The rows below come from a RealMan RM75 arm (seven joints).
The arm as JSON. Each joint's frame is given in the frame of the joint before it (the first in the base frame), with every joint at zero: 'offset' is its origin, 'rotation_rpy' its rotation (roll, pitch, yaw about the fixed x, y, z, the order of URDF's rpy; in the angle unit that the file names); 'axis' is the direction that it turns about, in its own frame. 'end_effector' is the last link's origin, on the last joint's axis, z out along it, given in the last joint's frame.
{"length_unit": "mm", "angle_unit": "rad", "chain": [
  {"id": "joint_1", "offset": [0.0, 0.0, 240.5], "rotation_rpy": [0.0, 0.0, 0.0], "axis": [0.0, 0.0, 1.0]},
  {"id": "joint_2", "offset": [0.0, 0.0, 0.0], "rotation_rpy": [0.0, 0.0, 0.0], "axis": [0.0, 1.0, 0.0]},
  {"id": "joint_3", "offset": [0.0, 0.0, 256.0], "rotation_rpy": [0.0, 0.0, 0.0], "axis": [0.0, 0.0, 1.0]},
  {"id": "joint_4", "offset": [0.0, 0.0, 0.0], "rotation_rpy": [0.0, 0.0, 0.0], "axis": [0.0, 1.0, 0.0]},
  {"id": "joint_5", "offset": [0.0, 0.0, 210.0], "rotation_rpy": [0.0, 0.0, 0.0], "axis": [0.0, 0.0, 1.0]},
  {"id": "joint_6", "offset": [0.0, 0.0, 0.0], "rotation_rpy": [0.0, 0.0, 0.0], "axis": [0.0, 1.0, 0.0]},
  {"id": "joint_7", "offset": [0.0, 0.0, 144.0], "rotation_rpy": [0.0, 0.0, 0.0], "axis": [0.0, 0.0, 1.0]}
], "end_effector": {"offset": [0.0, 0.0, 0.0], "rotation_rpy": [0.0, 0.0, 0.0]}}
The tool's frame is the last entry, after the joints.
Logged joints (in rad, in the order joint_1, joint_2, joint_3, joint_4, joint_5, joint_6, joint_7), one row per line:
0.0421 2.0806 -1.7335 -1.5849 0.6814 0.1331 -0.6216
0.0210 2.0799 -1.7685 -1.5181 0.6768 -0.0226 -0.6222
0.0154 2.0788 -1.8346 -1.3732 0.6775 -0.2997 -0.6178
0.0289 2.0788 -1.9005 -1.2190 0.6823 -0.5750 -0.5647
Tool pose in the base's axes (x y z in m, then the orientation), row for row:
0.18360 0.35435 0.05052 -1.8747 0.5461 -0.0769
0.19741 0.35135 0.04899 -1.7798 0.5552 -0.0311
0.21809 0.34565 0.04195 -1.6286 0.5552 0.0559
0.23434 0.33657 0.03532 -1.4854 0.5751 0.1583
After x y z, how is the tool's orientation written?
As angles about the fixed x, y, z axes (roll, pitch, yaw), in radians.
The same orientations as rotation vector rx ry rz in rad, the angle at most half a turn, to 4 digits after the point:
-1.8000 0.4430 0.4569
-1.7198 0.4253 0.4701
-1.5975 0.3821 0.4937
-1.4832 0.3512 0.5527

